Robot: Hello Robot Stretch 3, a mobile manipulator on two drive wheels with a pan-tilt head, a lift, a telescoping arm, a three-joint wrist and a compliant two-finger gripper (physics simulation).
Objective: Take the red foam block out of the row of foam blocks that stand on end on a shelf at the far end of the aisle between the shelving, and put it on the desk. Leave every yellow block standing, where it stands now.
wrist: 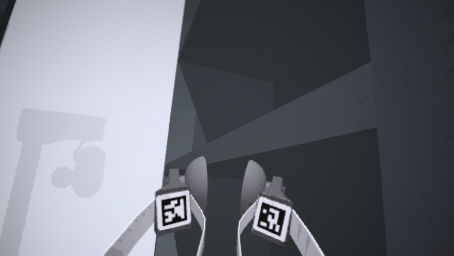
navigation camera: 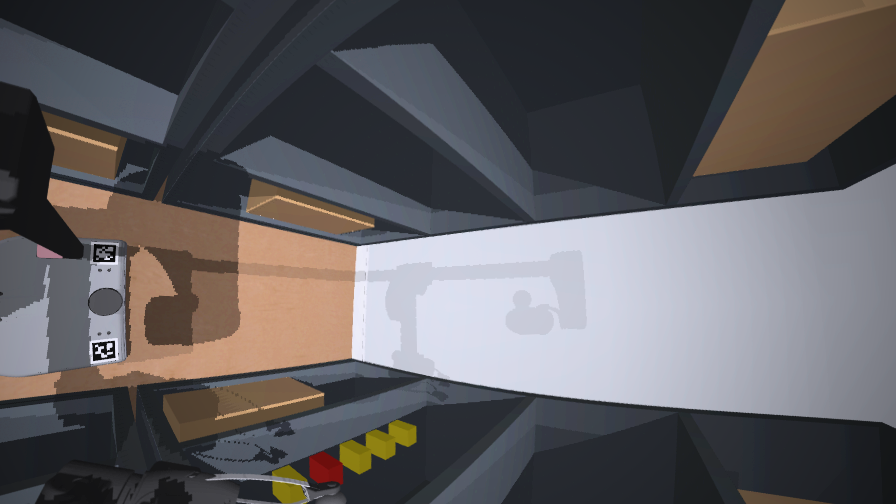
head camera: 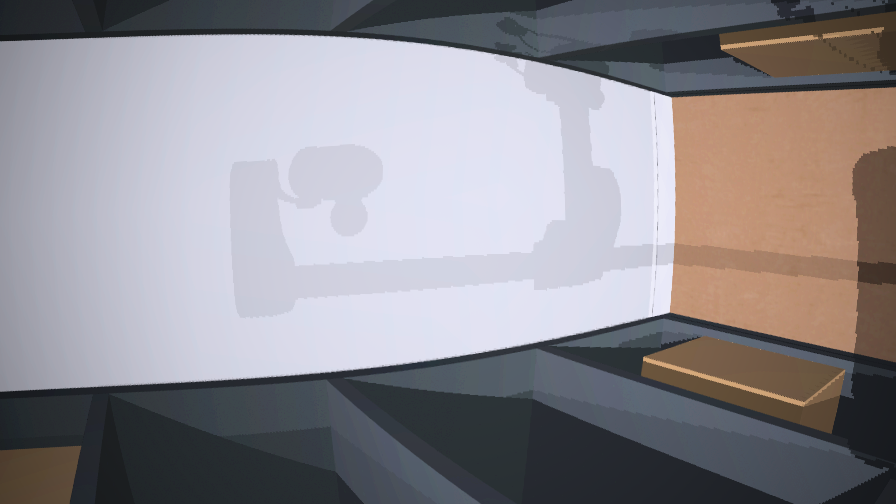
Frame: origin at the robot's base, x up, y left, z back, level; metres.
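Seen in the pictures: gripper, fingertip midpoint: (wrist: 225,177); robot's base, origin of the base link: (navigation camera: 105,299).
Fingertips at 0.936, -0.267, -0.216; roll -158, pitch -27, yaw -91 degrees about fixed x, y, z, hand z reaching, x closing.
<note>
Offsets run from my fingertips to a thing's top centre, as dx, dy, dz. Level surfaces: height alone.
In the navigation camera view, the red foam block @[-0.312, -0.205, -0.196] (navigation camera: 325,467) stands on end on a dark shelf, low centre. One yellow block (navigation camera: 286,482) stands on its left, and three yellow blocks @[-0.312, -0.216, -0.299] (navigation camera: 355,457) @[-0.312, -0.228, -0.403] (navigation camera: 380,444) @[-0.312, -0.239, -0.510] (navigation camera: 402,433) stand on its right. My gripper (navigation camera: 327,491) (wrist: 225,177) is at the bottom edge there, one finger overlapping the left yellow block and the lower edge of the red one. Whether it touches either cannot be told. In the wrist view its fingers are partly apart with nothing between them, and no foam block shows. The desk does not show.
Dark shelving (head camera: 426,448) lines both sides of the aisle, with a white wall (head camera: 438,325) at its end. A cardboard box @[-0.589, -0.212, -0.125] (navigation camera: 244,407) stands on the shelf below the blocks. Another box @[-0.589, +0.699, -0.437] (head camera: 739,369) (navigation camera: 307,210) is opposite. My base (navigation camera: 105,325) stands on the wooden floor @[dx -0.936] (navigation camera: 294,313).
</note>
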